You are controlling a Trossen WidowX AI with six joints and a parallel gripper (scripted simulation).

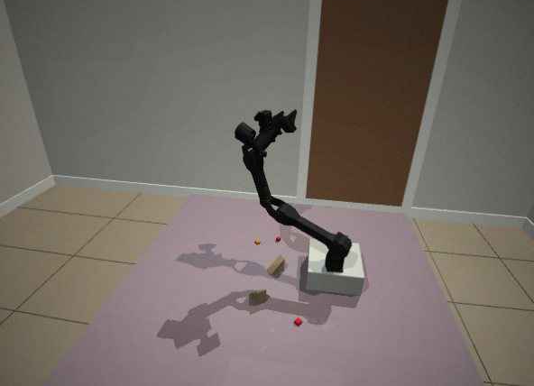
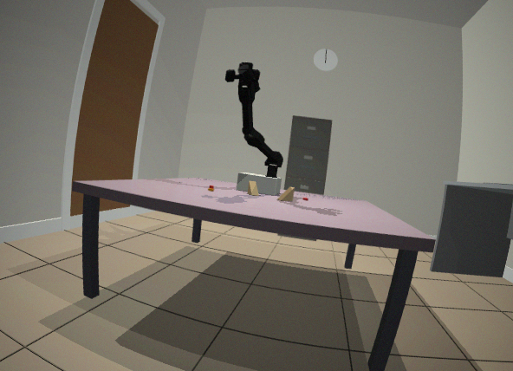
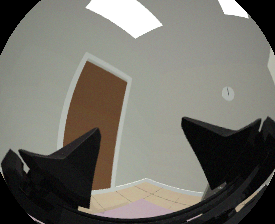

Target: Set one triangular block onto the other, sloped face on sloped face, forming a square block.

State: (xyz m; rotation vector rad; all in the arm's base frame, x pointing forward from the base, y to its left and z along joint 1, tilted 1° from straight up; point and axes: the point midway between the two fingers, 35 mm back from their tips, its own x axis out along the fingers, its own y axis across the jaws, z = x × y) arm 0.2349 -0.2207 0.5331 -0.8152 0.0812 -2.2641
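Right now my gripper tip is 630 mm above the triangular block, 360 mm to the right of it and 70 mm short of it. Also, from my gripper tip: orange cube: 640 mm below, 120 mm ahead, 10 mm to the right.
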